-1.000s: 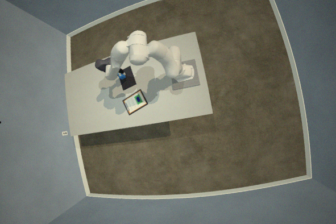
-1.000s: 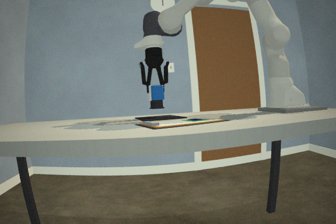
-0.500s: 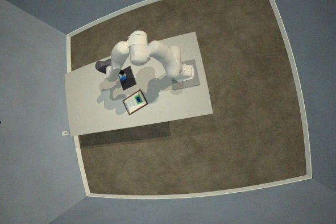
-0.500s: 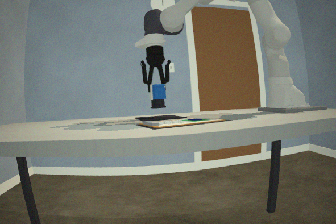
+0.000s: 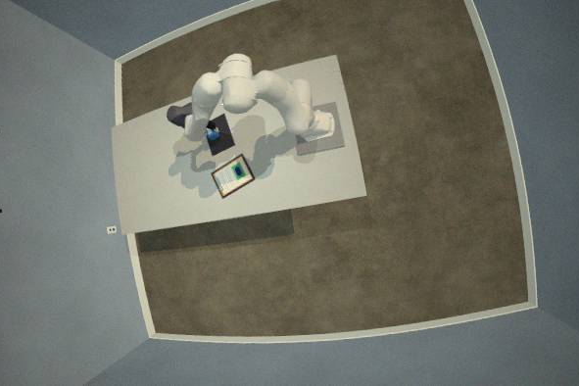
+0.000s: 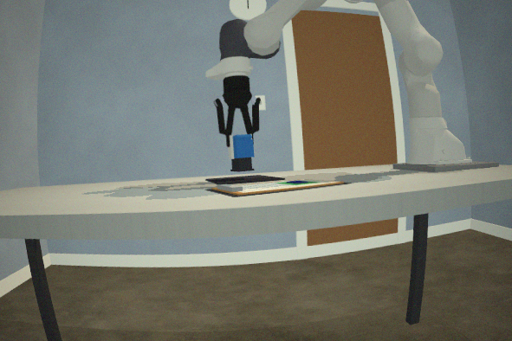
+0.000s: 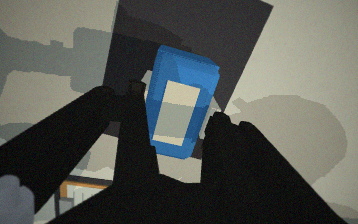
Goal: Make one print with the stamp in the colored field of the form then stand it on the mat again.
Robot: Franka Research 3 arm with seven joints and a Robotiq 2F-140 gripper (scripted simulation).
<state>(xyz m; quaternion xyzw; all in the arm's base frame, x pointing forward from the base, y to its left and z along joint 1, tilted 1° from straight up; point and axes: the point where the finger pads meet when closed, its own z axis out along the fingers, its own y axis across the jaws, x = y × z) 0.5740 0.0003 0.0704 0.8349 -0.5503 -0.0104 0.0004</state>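
Now: hand 9 cm above the dark mat. From my hand the other things lie so: form 28 cm to the left, 9 cm below, 7 cm behind; then blue stamp 2 cm below.
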